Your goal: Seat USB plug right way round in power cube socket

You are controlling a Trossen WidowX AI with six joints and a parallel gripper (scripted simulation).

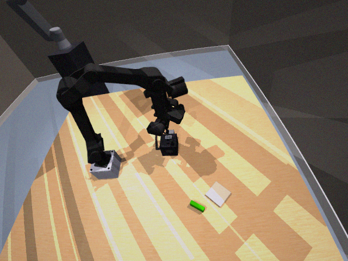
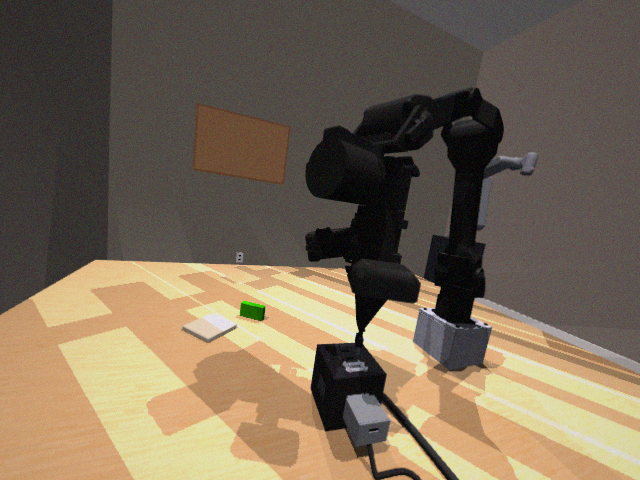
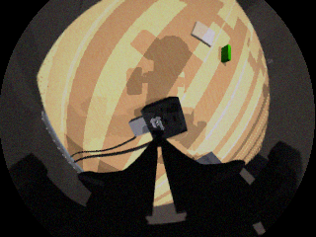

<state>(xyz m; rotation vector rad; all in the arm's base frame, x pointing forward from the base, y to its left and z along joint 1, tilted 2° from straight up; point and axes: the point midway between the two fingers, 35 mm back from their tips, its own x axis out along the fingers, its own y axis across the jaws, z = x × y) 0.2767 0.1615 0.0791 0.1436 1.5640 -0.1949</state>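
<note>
Now: the dark USB plug 2 cm below my gripper tip. Round my gripper tip: white tile (23 cm ahead, 22 cm to the right, 13 cm below); then green block (28 cm to the right, 15 cm ahead, 12 cm below); then grey socket (7 cm below).
</note>
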